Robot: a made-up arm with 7 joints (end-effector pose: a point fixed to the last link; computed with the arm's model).
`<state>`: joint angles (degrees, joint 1 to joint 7).
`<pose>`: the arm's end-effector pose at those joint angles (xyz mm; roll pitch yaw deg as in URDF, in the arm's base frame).
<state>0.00 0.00 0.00 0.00 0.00 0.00 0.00</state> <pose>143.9 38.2 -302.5 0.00 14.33 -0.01</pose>
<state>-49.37 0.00 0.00 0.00 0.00 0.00 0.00</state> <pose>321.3 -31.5 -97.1 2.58 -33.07 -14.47</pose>
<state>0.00 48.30 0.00 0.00 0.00 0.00 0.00</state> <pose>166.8 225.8 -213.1 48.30 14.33 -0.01</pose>
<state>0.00 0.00 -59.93 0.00 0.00 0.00 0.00</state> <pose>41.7 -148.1 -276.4 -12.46 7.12 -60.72</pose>
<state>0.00 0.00 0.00 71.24 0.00 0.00 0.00</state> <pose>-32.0 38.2 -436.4 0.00 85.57 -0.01</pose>
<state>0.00 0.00 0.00 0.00 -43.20 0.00 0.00</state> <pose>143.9 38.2 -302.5 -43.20 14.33 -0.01</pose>
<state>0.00 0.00 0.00 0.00 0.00 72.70 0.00</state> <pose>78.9 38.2 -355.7 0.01 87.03 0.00</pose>
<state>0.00 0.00 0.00 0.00 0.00 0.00 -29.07</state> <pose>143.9 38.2 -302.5 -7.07 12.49 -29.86</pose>
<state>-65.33 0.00 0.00 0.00 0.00 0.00 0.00</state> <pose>332.2 -57.0 -8.2 7.52 -47.99 -21.99</pose>
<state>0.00 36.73 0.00 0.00 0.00 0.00 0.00</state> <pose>157.8 189.1 -248.1 36.73 14.33 -0.01</pose>
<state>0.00 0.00 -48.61 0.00 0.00 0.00 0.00</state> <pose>74.8 -123.2 -284.8 -10.85 9.42 -49.52</pose>
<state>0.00 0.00 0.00 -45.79 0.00 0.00 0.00</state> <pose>129.0 38.2 -155.5 0.00 -31.46 -0.01</pose>
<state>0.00 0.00 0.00 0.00 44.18 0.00 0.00</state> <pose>143.9 38.2 -302.5 44.18 14.33 -0.01</pose>
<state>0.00 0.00 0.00 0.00 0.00 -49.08 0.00</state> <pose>133.5 38.2 -244.5 0.00 -34.75 -0.01</pose>
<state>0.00 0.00 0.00 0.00 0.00 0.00 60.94</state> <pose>143.9 38.2 -302.5 12.59 6.90 61.69</pose>
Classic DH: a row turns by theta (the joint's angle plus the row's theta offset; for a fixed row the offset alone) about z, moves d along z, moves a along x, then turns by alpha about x. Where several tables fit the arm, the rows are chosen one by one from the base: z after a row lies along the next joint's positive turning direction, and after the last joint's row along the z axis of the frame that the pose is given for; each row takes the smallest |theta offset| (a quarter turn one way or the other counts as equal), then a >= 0, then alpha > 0; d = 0 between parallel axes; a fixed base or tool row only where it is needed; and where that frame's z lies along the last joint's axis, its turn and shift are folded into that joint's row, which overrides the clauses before.
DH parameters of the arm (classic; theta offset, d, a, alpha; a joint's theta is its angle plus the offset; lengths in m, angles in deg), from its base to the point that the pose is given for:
base (fixed): -4.07 0 0 -74.51
joint 1: -75.12 0.0275 -0.01 -90
joint 2: 74 0 -0.0073 90
joint 3: 90 -0.2462 0.0247 -90
joint 4: 90 0.0017 0.0092 90
joint 5: 0 0.1187 0 -90
joint 6: -90 0 0.0709 90
joint 7: 0 0 0 0

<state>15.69 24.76 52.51 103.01 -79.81 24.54 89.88</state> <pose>-205.3 171.1 -344.0 76.91 -15.70 -129.88</pose>
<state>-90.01 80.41 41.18 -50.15 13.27 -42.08 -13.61</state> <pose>16.4 110.7 120.8 -147.29 -1.57 -98.69</pose>
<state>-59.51 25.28 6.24 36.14 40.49 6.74 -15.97</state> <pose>388.5 127.0 -109.2 57.44 5.38 0.89</pose>
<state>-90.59 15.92 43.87 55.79 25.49 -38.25 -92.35</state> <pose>407.9 85.7 52.7 54.90 -0.81 -76.48</pose>
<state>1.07 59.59 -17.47 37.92 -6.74 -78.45 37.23</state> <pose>108.8 255.3 -209.1 37.54 -25.90 -9.02</pose>
